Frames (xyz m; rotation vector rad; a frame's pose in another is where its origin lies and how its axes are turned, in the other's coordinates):
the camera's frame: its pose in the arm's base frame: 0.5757 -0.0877 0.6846 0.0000 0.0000 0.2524
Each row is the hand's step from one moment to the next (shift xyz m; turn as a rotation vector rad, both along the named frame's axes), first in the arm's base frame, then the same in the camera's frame.
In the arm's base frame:
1: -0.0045 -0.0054 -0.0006 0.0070 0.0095 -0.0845
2: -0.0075 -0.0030 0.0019 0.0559 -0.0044 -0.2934
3: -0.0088 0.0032 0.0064 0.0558 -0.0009 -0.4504
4: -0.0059 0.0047 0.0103 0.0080 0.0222 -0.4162
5: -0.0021 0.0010 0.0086 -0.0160 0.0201 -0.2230
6: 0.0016 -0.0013 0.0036 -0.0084 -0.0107 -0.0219
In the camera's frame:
1: -0.0057 -0.0041 -0.0006 0.0092 0.0075 -0.0845
2: -0.0080 -0.0010 0.0019 0.0530 -0.0182 -0.2934
3: -0.0077 0.0053 0.0064 0.0538 -0.0148 -0.4504
4: -0.0045 0.0060 0.0103 0.0133 0.0195 -0.4162
5: -0.0018 0.0015 0.0086 -0.0105 0.0235 -0.2230
6: 0.0012 -0.0017 0.0036 -0.0108 -0.0083 -0.0219

